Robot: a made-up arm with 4 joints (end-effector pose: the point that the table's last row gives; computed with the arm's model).
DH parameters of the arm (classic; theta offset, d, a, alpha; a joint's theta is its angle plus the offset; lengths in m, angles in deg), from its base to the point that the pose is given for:
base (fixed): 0 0 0 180
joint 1: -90 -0.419 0.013 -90
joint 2: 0 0.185 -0.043 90
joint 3: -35.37 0 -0.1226 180
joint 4: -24.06 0 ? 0
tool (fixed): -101.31 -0.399 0 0
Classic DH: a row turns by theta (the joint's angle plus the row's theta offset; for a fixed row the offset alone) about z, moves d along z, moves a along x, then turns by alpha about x.
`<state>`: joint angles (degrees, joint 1 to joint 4).
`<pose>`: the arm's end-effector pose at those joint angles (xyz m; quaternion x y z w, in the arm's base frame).
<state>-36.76 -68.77 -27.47 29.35</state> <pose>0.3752 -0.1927 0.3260 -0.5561 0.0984 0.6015 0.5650</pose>
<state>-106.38 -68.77 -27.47 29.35</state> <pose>0.3113 0.2846 0.3260 -0.5128 -0.2367 0.8164 0.1206</pose>
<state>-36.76 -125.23 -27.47 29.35</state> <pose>0.3166 -0.1143 0.6943 -0.8744 0.1546 0.3352 0.3149</pose>
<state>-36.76 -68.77 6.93 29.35</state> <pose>0.3691 -0.1963 0.3242 -0.5603 -0.0705 0.4075 0.7176</pose>
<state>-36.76 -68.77 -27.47 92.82</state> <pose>0.4185 -0.2154 0.4394 -0.4212 0.3762 0.8088 0.1642</pose>
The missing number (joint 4, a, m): 0.1173
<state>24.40 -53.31 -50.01 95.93</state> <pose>0.0719 -0.4753 0.3097 -0.0378 0.4470 0.7799 0.4364</pose>
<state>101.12 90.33 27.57 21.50</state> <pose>0.3677 -0.2669 0.3736 0.4789 -0.5230 -0.5675 0.4184</pose>
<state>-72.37 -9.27 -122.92 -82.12</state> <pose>-0.0439 0.1585 0.0022 -0.0778 -0.0220 0.8320 0.5489</pose>
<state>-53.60 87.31 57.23 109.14</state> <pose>-0.3068 0.2692 0.2965 0.6902 0.0102 0.5760 0.4379</pose>
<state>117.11 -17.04 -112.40 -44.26</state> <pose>-0.0841 -0.1087 0.0134 0.0068 0.1480 -0.4099 0.9000</pose>
